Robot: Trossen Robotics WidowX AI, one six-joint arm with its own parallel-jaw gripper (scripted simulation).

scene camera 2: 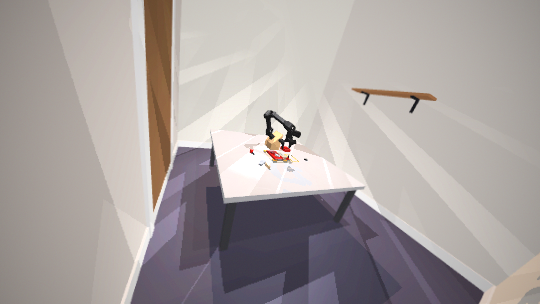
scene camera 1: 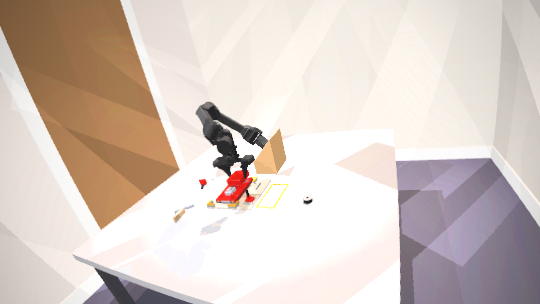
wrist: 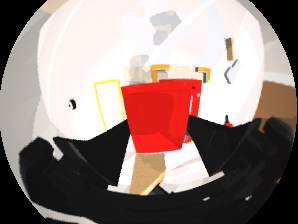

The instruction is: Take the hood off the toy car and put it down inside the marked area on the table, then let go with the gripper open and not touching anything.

Scene:
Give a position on a red hood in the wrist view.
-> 157, 113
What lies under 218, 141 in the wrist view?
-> My gripper.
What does my gripper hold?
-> A red hood.

